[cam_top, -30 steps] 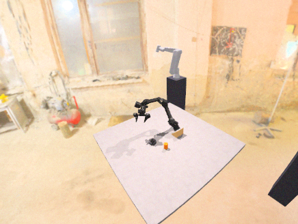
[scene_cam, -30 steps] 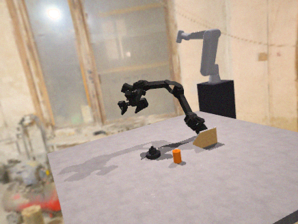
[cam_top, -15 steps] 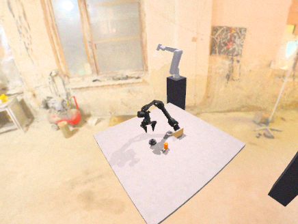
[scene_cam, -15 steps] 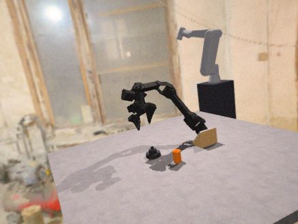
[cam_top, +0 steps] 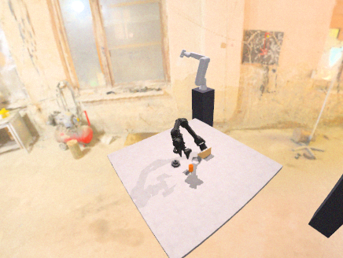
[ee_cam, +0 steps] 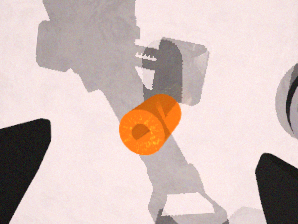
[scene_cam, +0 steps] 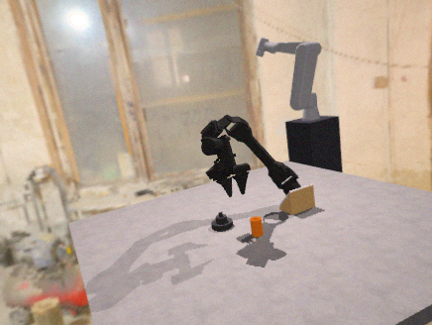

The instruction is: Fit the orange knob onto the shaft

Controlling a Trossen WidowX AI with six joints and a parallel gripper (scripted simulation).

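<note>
The orange knob is 120 mm below my gripper tip, 40 mm behind it and 30 mm to the left of it. The rest, counted from my gripper tip: pedestal (120 mm to the right, 120 mm below, 20 mm ahead).
</note>
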